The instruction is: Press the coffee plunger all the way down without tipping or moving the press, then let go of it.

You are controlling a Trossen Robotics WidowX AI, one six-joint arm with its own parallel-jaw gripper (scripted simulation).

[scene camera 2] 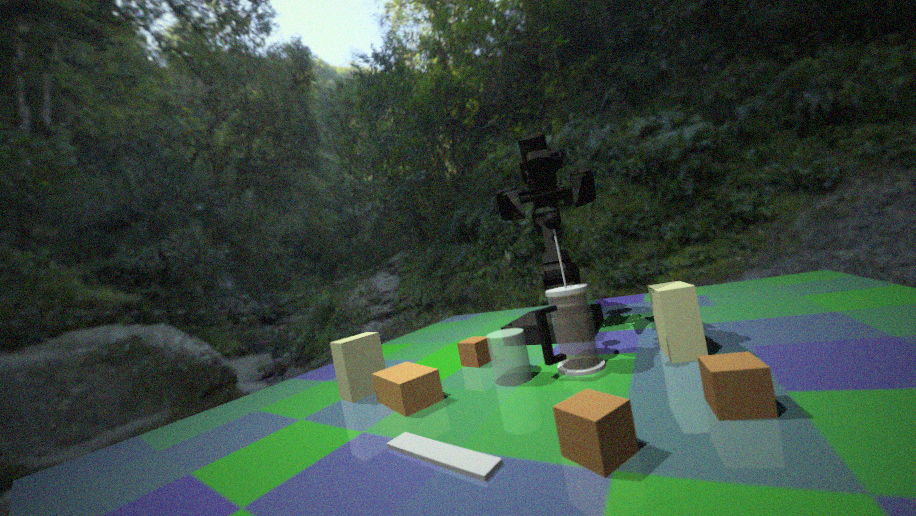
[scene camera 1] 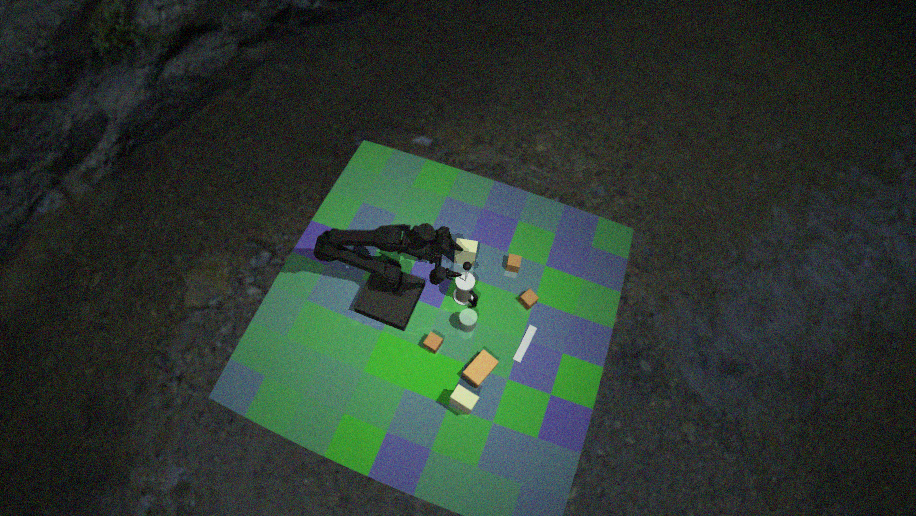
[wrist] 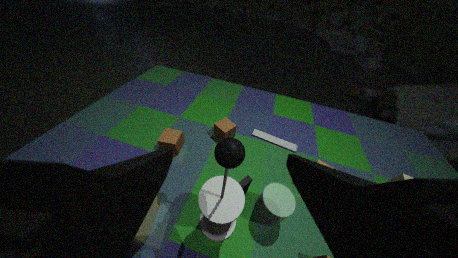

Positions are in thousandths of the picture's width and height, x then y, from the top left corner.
Scene:
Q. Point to a coffee press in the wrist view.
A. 484,773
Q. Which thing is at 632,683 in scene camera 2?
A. A coffee press.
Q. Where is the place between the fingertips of my gripper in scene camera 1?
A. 505,509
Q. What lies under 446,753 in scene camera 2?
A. An orange box.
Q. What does my gripper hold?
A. Nothing.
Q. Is my gripper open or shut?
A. Open.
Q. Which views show my gripper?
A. Scene camera 2, scene camera 1 and the wrist view: all of them.

